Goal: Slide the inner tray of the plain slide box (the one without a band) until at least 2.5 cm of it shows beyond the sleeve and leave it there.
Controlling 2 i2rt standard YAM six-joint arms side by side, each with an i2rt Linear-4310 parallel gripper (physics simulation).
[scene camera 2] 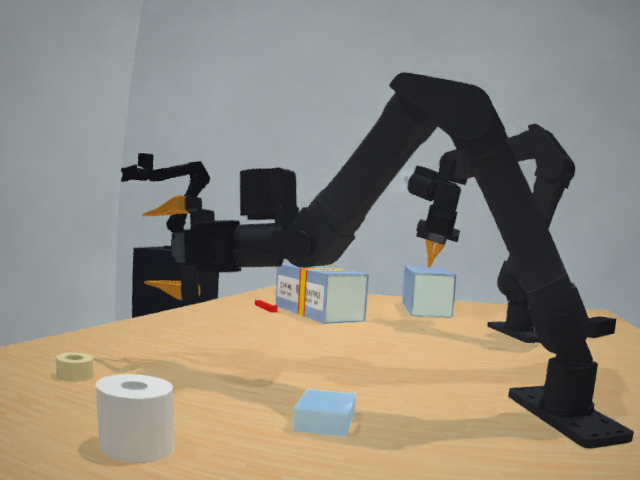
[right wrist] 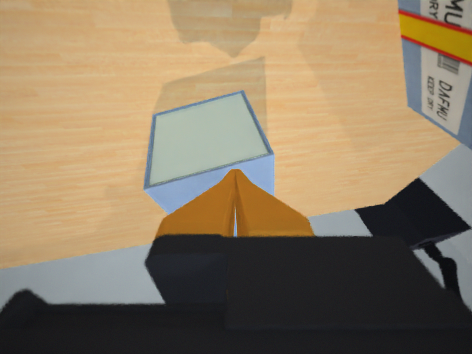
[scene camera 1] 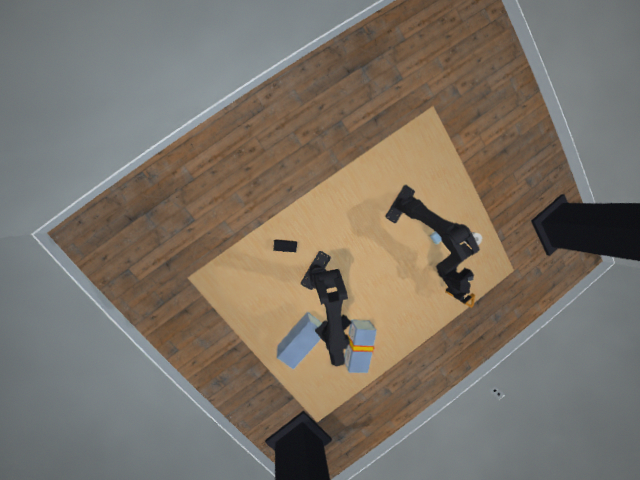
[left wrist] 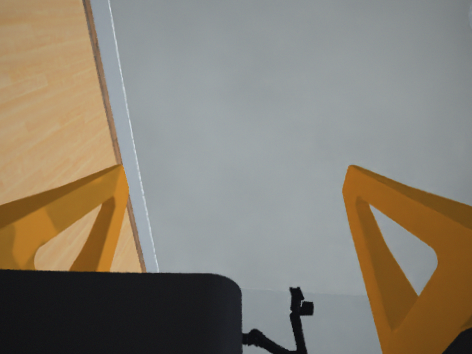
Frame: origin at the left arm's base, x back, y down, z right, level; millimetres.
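Seen in the pictures: left gripper, between the fingertips: (scene camera 2: pixel 145 248) (scene camera 1: pixel 465 302) (left wrist: pixel 235 177); right gripper, between the fingertips: (scene camera 2: pixel 428 266) (right wrist: pixel 235 176) (scene camera 1: pixel 322 330); left arm's base, origin of its link: (scene camera 2: pixel 564 416) (scene camera 1: pixel 399 204); right arm's base, origin of its link: (scene camera 2: pixel 518 333) (scene camera 1: pixel 315 270).
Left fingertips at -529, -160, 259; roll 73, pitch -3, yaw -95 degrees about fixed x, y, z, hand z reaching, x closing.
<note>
Pixels of each thing's top centre, then the offset from my left fingertips to it, as dx, dy, dz.
- banded box, centre of its top: (scene camera 2: pixel 320 268) (scene camera 1: pixel 362 351) +316, +54, +494
- red bar, centre of its top: (scene camera 2: pixel 265 302) +195, +145, +532
- light blue block, centre of its top: (scene camera 2: pixel 326 401) (scene camera 1: pixel 439 236) +243, +136, -237
- white roll, centre of its top: (scene camera 2: pixel 134 385) (scene camera 1: pixel 476 239) +58, +100, -331
- beige ring, centre of its top: (scene camera 2: pixel 74 357) -67, +136, -137
The plain slide box's blue sleeve (scene camera 1: pixel 299 343) (scene camera 2: pixel 408 291) (right wrist: pixel 260 172) lies at the lower left of the table in scene camera 1. The pale green end of its inner tray (scene camera 2: pixel 434 294) (right wrist: pixel 210 140) looks flush with the sleeve's rim. My right gripper (scene camera 2: pixel 429 264) (right wrist: pixel 235 176) is shut and empty, pointing down. Its tips appear just above the box's top, near the pale end; whether they touch is unclear. In scene camera 1 its tips are hidden under the arm. My left gripper (scene camera 2: pixel 144 248) (left wrist: pixel 235 177) is wide open and empty, above the table's far edge, away from the box.
The banded box (scene camera 1: pixel 360 335) (scene camera 2: pixel 346 297) (right wrist: pixel 445 95) stands beside the plain one. A red bar (scene camera 2: pixel 265 305) lies near it. A light blue block (scene camera 1: pixel 435 237) (scene camera 2: pixel 324 412), a white roll (scene camera 1: pixel 477 238) (scene camera 2: pixel 135 421) and a beige ring (scene camera 2: pixel 74 369) stand by the left arm.
</note>
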